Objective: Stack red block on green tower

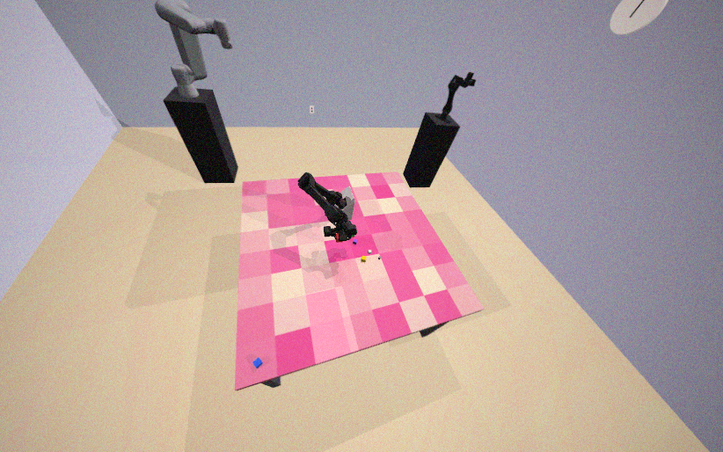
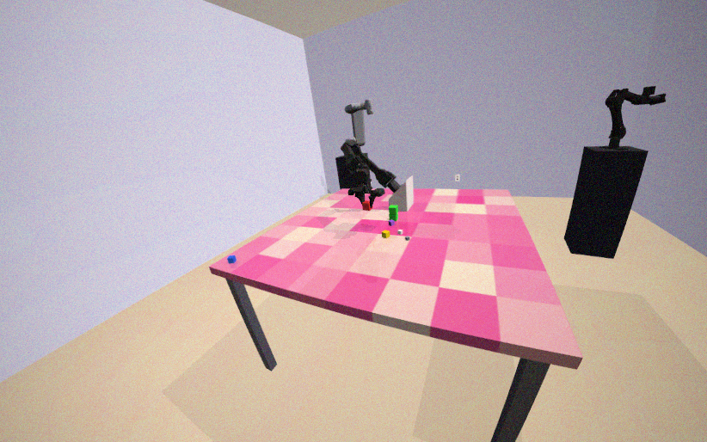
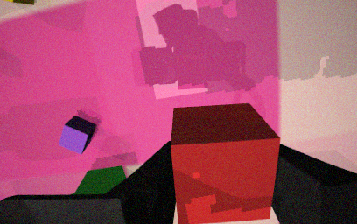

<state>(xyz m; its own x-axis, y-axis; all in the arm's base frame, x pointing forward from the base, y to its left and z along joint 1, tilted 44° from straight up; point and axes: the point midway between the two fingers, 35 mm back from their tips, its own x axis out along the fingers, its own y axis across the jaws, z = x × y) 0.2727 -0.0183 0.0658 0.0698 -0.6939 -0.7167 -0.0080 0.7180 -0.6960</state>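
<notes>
Right now the purple cube is 3 cm behind my gripper tip, 12 cm to the left of it and 9 cm below it. The rest, counted from my gripper tip: yellow cube 10 cm ahead, 14 cm to the left, 8 cm below; white cube 5 cm ahead, 20 cm to the left, 9 cm below; red block 1 cm above.
</notes>
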